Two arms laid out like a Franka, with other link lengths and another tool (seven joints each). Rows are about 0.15 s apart.
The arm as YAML. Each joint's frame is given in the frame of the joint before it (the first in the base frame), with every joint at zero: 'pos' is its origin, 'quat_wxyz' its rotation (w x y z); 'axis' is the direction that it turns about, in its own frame. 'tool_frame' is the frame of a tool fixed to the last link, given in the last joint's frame.
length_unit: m
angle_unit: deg
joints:
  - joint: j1
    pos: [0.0, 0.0, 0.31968]
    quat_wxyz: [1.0, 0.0, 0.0, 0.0]
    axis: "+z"
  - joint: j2
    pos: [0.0, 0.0, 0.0]
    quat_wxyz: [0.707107, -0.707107, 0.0, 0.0]
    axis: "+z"
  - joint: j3
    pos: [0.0, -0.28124, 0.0]
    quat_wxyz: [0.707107, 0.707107, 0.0, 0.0]
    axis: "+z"
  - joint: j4
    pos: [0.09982, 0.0, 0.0]
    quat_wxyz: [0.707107, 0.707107, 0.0, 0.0]
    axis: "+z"
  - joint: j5
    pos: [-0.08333, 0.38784, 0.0]
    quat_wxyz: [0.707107, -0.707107, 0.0, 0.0]
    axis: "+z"
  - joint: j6
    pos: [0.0, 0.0, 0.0]
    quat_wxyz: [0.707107, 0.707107, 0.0, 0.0]
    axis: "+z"
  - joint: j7
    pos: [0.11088, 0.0, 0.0]
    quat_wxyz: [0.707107, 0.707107, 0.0, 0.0]
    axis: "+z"
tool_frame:
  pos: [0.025, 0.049, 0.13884]
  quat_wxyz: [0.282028, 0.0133, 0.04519, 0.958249]
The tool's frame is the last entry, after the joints.
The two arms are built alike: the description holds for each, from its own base.
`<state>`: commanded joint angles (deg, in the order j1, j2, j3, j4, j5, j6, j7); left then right.
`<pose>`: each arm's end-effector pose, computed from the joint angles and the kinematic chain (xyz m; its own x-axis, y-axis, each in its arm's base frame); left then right.
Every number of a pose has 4 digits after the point.
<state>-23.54 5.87 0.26 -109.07 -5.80 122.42 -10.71 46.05 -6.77 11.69 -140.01 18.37 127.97 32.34</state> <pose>0.6043 -0.3115 0.3866 -0.9191 -0.3930 -0.0299 -0.3743 0.8940 -0.2463 0.2945 0.3908 0.2466 -0.6816 -0.7233 0.1107 -0.7141 0.6905 0.1148</pose>
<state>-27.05 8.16 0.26 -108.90 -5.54 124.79 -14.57 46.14 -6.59 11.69 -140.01 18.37 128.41 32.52</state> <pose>0.5949 -0.3496 0.3676 -0.9164 -0.3994 -0.0267 -0.3811 0.8909 -0.2473 0.2945 0.3917 0.2458 -0.6841 -0.7215 0.1070 -0.7123 0.6925 0.1143</pose>
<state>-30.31 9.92 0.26 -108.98 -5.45 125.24 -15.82 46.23 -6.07 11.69 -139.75 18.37 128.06 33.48</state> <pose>0.5768 -0.3832 0.3469 -0.9304 -0.3665 -0.0097 -0.3548 0.9067 -0.2283 0.2928 0.3919 0.2428 -0.6927 -0.7110 0.1210 -0.7020 0.7031 0.1133</pose>
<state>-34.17 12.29 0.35 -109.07 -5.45 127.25 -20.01 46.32 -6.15 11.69 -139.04 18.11 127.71 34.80</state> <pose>0.5584 -0.4213 0.3230 -0.9269 -0.3753 0.0029 -0.3666 0.9037 -0.2210 0.2932 0.3950 0.2485 -0.7046 -0.6998 0.1176 -0.6910 0.7144 0.1102</pose>
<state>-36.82 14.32 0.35 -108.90 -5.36 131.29 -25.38 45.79 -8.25 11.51 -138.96 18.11 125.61 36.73</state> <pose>0.5513 -0.4495 0.3115 -0.9064 -0.4223 -0.0077 -0.4072 0.8785 -0.2500 0.2941 0.3889 0.2641 -0.7302 -0.6722 0.1223 -0.6636 0.7403 0.1074</pose>
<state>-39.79 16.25 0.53 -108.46 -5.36 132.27 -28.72 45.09 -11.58 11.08 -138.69 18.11 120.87 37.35</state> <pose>0.5347 -0.4768 0.2946 -0.9021 -0.4314 0.0036 -0.4194 0.8751 -0.2415 0.2940 0.3782 0.2874 -0.7366 -0.6612 0.1426 -0.6525 0.7501 0.1075</pose>
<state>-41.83 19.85 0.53 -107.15 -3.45 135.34 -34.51 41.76 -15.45 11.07 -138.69 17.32 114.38 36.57</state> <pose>0.5300 -0.4995 0.2704 -0.8804 -0.4741 -0.0142 -0.4569 0.8557 -0.2427 0.3042 0.3510 0.3104 -0.7422 -0.6454 0.1806 -0.6398 0.7625 0.0959</pose>
